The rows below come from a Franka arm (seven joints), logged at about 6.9 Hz.
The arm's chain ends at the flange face. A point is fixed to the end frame.
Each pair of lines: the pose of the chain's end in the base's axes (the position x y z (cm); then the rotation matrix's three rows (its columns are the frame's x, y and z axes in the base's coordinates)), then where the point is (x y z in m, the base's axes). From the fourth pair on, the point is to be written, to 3 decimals.
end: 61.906 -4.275 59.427; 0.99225 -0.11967 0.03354; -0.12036 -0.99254 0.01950; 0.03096 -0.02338 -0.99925
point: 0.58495 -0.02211 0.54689
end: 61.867 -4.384 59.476; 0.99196 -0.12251 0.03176; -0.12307 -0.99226 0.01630; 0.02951 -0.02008 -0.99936
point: 0.58453 -0.02325 0.54738
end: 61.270 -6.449 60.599; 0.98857 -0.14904 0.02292; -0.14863 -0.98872 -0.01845; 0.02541 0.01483 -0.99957
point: 0.57868 -0.04460 0.55822
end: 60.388 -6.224 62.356; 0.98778 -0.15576 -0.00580; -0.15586 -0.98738 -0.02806; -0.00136 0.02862 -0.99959
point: 0.569 -0.043 0.577
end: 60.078 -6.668 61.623; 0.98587 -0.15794 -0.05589; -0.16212 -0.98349 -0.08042; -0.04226 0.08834 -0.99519
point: 0.563 -0.049 0.570
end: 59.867 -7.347 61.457; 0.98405 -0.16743 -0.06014; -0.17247 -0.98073 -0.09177; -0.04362 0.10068 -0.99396
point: 0.561 -0.056 0.568
